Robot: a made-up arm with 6 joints. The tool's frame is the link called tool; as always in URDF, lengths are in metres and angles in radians. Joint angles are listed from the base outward. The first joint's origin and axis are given. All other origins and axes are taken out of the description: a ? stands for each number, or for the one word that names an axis. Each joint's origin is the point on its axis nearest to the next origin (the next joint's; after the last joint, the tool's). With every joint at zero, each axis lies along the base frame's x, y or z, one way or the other. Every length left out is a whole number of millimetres.
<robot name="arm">
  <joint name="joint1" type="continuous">
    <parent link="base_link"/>
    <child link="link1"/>
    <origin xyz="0 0 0.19"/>
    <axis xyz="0 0 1"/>
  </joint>
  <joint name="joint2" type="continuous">
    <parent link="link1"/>
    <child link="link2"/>
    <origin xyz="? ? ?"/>
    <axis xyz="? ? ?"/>
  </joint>
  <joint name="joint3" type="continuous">
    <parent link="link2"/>
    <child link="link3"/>
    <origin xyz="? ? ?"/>
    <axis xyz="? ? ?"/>
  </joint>
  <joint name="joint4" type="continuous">
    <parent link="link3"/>
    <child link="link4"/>
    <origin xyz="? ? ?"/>
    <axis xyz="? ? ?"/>
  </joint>
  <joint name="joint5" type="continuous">
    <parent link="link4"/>
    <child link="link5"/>
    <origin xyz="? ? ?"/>
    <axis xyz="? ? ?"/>
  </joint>
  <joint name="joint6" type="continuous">
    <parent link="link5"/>
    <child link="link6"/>
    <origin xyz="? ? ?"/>
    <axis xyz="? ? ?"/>
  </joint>
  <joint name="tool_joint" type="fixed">
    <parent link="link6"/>
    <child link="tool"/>
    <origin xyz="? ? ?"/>
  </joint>
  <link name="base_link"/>
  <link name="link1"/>
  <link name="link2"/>
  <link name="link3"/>
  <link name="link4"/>
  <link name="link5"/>
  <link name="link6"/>
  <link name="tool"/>
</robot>
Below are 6 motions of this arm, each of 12 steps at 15 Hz.
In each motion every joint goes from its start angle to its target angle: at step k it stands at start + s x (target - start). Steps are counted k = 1, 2, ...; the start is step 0. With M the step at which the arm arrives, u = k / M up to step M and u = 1 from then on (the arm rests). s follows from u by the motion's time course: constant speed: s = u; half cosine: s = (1 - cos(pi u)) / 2; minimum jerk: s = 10 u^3 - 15 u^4 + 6 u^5.
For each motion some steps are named. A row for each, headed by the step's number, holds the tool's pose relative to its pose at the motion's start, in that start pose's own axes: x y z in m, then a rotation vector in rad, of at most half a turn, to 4 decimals.
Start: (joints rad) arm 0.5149 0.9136 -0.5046 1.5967 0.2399 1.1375
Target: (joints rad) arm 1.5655 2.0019 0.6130 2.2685 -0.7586 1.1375
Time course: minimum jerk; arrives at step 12
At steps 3, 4, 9, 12:
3: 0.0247 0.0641 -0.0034 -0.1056 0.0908 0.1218
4: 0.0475 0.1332 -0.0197 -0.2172 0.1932 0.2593
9: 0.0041 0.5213 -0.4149 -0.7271 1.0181 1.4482
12: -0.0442 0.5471 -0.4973 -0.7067 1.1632 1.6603

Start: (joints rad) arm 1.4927 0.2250 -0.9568 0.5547 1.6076 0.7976
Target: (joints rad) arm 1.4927 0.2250 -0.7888 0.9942 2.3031 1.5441
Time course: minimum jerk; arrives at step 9
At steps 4, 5, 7, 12:
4: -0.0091 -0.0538 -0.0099 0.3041 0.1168 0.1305
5: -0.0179 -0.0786 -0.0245 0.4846 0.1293 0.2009
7: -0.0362 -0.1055 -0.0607 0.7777 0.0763 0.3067
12: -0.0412 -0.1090 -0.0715 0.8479 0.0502 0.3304

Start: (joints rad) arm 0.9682 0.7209 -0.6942 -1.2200 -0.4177 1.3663
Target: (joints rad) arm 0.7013 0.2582 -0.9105 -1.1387 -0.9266 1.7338
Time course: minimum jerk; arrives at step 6
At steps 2, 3, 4, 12:
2: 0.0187 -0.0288 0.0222 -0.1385 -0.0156 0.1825
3: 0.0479 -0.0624 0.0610 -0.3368 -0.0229 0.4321
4: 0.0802 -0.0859 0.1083 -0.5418 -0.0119 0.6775
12: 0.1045 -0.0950 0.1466 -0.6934 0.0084 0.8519

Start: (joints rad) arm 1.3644 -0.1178 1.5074 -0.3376 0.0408 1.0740
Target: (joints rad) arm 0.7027 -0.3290 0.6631 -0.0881 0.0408 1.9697
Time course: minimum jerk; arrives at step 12
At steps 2, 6, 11, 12:
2: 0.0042 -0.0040 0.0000 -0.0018 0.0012 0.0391
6: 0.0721 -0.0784 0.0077 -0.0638 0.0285 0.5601
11: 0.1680 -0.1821 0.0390 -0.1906 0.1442 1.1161
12: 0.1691 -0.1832 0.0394 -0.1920 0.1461 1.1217

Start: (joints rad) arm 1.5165 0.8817 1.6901 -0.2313 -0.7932 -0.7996
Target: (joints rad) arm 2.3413 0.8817 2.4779 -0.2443 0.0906 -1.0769
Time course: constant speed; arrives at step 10
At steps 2, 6, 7, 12:
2: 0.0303 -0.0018 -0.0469 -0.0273 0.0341 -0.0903
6: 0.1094 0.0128 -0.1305 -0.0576 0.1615 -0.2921
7: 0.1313 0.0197 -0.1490 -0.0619 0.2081 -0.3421
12: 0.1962 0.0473 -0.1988 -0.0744 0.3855 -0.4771

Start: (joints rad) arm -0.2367 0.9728 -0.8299 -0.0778 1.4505 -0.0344
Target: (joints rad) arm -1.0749 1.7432 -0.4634 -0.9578 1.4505 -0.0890
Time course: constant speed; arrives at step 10
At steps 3, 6, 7, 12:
3: -0.1225 0.0377 0.0967 0.2945 -0.0270 0.5363
6: -0.2499 0.0120 0.1746 0.5383 -0.0825 1.0906
7: -0.2885 -0.0072 0.1933 0.6076 -0.1037 1.2780
12: -0.3833 -0.0807 0.2261 0.7767 -0.1628 1.8445

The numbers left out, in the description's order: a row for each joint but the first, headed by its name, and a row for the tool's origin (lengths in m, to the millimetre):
joint2: xyz -0.09 0.18 0, axis 0 1 0
joint3: xyz 0.23 0 -0.27, axis 0 0 -1
joint4: xyz -0.1 0.11 0, axis -1 0 0
joint5: xyz 0 0.09 0.05, axis 0 1 0
joint6: xyz 0.19 0 0.07, axis 0 0 1
tool: xyz -0.12 0.09 0

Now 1 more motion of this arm.
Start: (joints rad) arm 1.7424 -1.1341 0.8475 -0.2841 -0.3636 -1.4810
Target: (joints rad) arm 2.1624 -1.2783 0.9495 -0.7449 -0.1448 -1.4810
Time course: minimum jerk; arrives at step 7
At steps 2, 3, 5, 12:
2: 0.0105 0.0094 0.0285 -0.0512 0.1171 -0.0394
3: 0.0302 0.0244 0.0668 -0.1314 0.2978 -0.0997
5: 0.0826 0.0568 0.1266 -0.3050 0.6935 -0.2309
12: 0.0991 0.0657 0.1386 -0.3546 0.8112 -0.2703

